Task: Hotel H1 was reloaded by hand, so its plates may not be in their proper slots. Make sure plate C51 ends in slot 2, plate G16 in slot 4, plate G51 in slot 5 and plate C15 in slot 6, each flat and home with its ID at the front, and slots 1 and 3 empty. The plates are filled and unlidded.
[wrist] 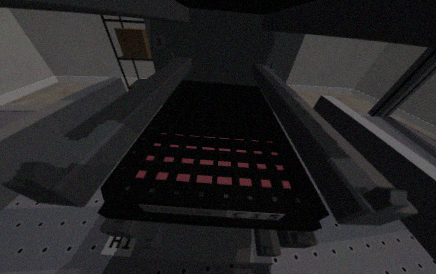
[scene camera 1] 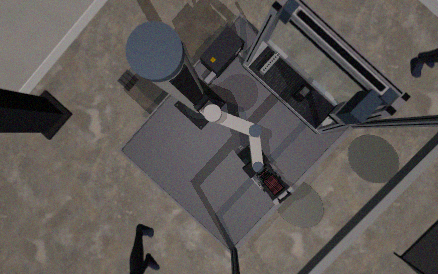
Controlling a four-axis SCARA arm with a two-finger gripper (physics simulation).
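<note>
Plate C15 lies flat in the hotel, with rows of red-filled wells and its ID strip facing the wrist camera at the front. The hotel's H1 label shows below it at the left. Ledges run along both sides of the plate. My gripper is open, its fingers wide apart on either side of the plate and hotel, with nothing held. C15's slot number cannot be read. Plates C51, G16 and G51 cannot be made out in these views.
A framed enclosure with a dark ribbed floor stands at the upper right of the grey deck. A dark box with a yellow mark stands behind the arm's base. In the wrist view, a shelf rack holds a brown box.
</note>
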